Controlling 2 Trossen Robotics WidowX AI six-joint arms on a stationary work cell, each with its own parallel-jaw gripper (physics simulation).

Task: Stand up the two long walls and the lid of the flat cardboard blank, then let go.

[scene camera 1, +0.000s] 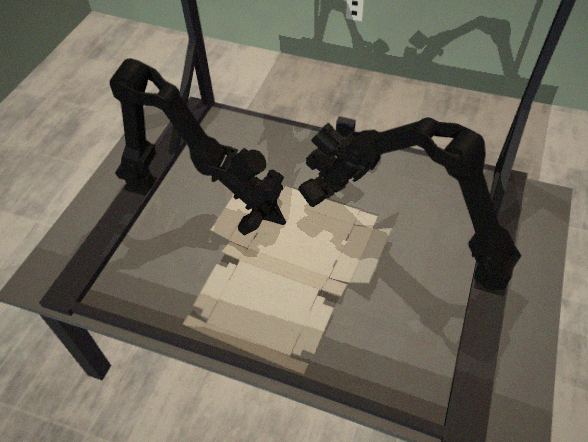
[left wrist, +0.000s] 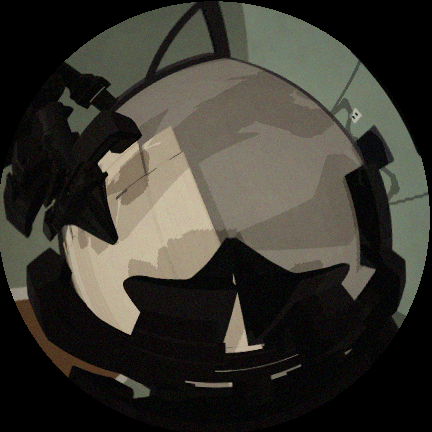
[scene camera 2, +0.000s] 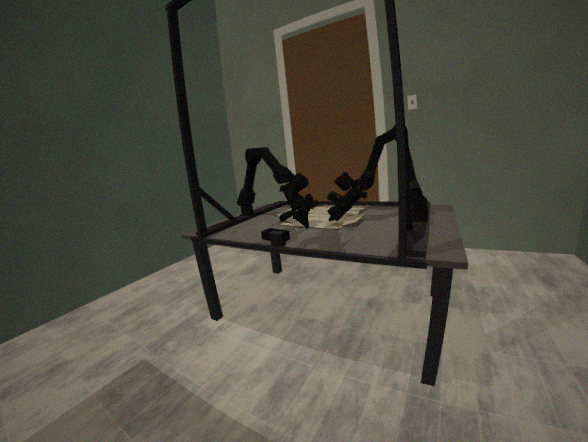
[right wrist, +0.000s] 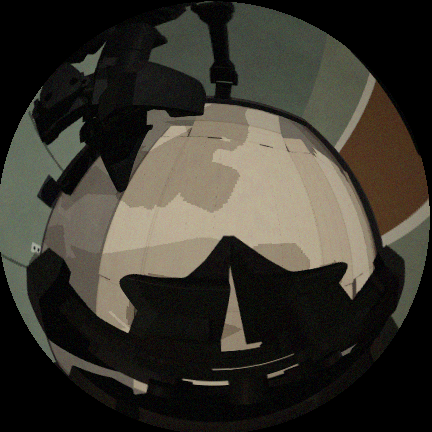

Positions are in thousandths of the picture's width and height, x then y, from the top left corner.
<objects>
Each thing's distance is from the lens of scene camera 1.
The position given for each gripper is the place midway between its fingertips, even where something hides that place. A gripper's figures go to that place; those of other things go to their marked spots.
left gripper (scene camera 1: 543, 442): 1.51 m
right gripper (scene camera 1: 484, 506): 1.45 m
</objects>
